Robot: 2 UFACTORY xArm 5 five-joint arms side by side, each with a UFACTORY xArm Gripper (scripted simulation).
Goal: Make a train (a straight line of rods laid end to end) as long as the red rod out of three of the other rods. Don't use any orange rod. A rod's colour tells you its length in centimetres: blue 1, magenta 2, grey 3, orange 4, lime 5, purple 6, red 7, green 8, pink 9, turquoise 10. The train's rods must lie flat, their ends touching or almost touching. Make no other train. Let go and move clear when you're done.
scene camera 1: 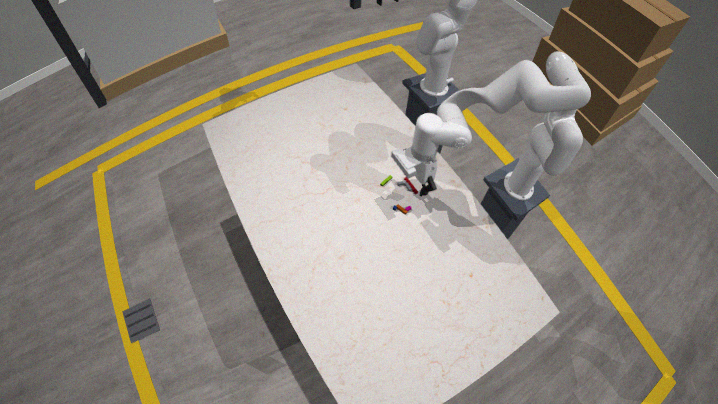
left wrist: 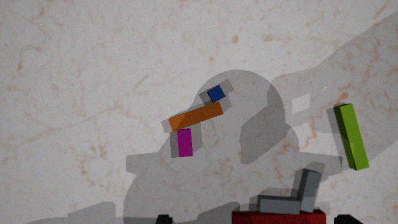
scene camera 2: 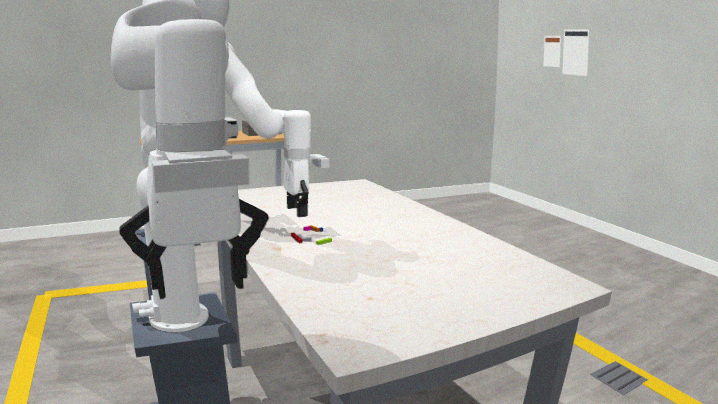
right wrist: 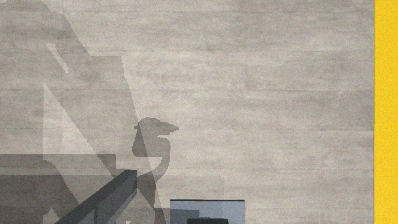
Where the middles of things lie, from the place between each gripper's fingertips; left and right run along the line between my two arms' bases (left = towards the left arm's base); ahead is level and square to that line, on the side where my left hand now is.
Right now my left hand point(scene camera 2: 297, 212) is 6 cm short of the orange rod point(left wrist: 207, 112), 3 cm to the right of it and 7 cm above it. Round my left hand: lime rod point(left wrist: 345, 115) (5 cm ahead, 9 cm to the right, 7 cm below).
The lime rod is 740 mm to the left of my right hand point(scene camera 2: 200, 289), 420 mm ahead of it and 240 mm below it. Round my right hand: orange rod (860 mm to the left, 440 mm ahead, 240 mm below).
